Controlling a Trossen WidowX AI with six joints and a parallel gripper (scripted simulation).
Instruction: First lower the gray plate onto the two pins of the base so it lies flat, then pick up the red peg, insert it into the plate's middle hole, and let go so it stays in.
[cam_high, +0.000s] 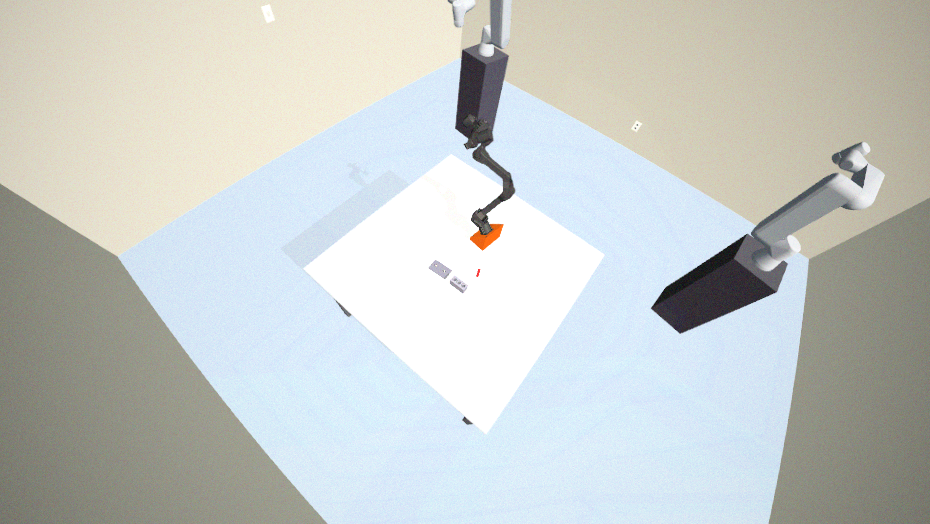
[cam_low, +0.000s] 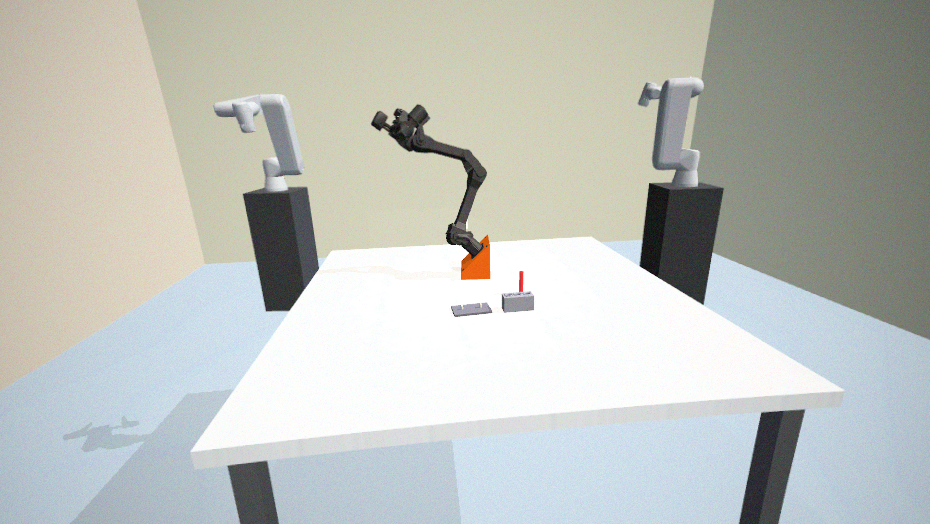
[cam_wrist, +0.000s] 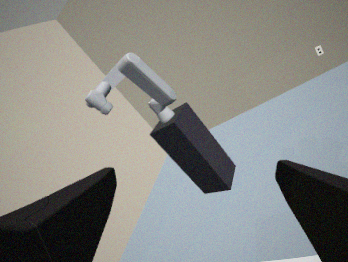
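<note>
Now: the gray plate 56 cm ahead of my gripper tip, 50 cm below it and 48 cm to the left of it. Round my gripper tip: red peg (51 cm to the left, 49 cm below, 43 cm ahead); gray base (56 cm ahead, 53 cm below, 33 cm to the left).
</note>
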